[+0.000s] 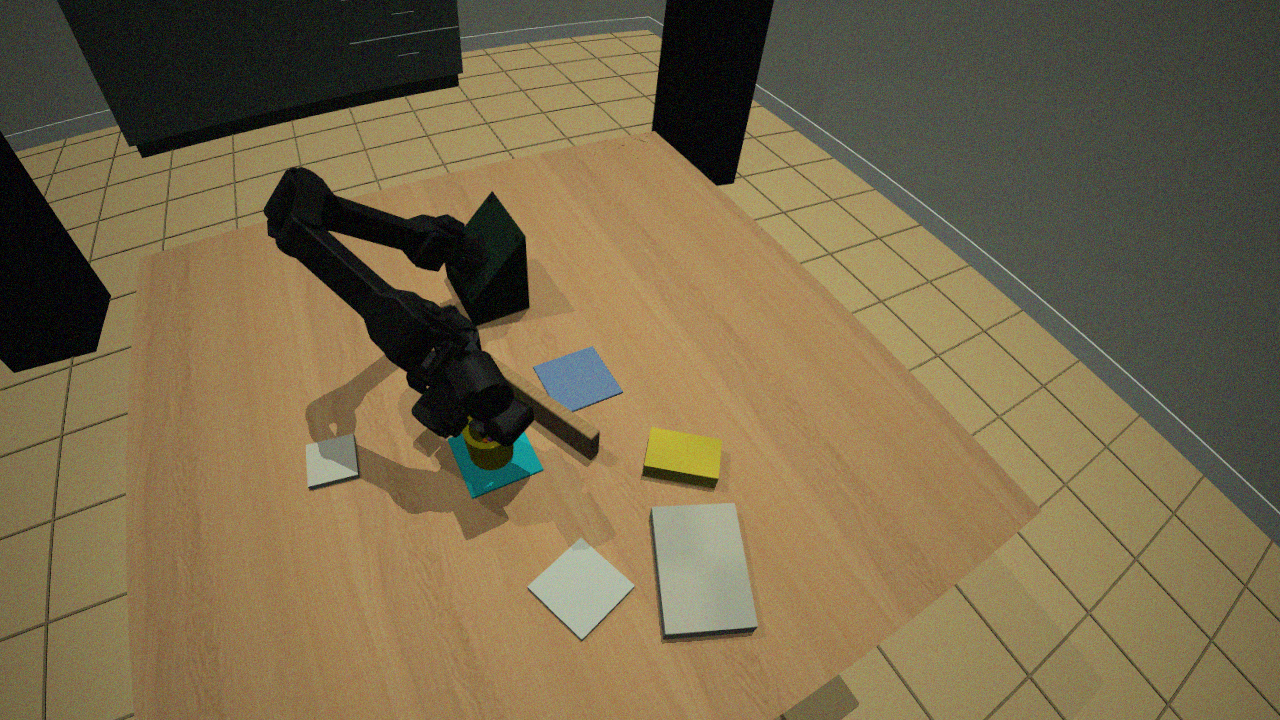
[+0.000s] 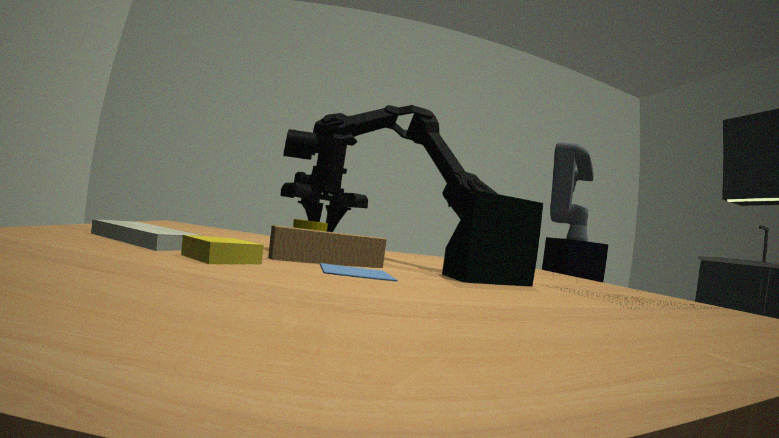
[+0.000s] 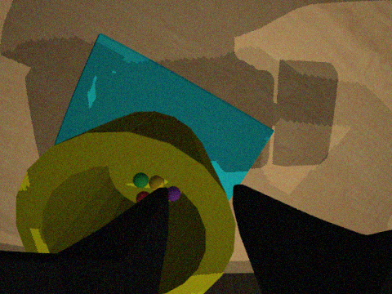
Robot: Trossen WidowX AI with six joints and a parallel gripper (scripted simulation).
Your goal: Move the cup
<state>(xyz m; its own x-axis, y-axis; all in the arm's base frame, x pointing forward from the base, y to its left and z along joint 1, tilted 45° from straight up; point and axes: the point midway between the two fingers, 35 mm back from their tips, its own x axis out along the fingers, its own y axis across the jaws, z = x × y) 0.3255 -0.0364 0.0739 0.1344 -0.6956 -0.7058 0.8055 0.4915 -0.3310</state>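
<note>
My gripper tip is 2 cm short of the yellow cup, 1 cm to the right of it and 1 cm above it. The rest, counted from my gripper tip: cyan pad: 5 cm below, 2 cm to the left, 2 cm ahead; wooden bar: 10 cm to the left, 2 cm below, 2 cm behind; red marble: 3 cm to the left, 3 cm below, 2 cm ahead.
</note>
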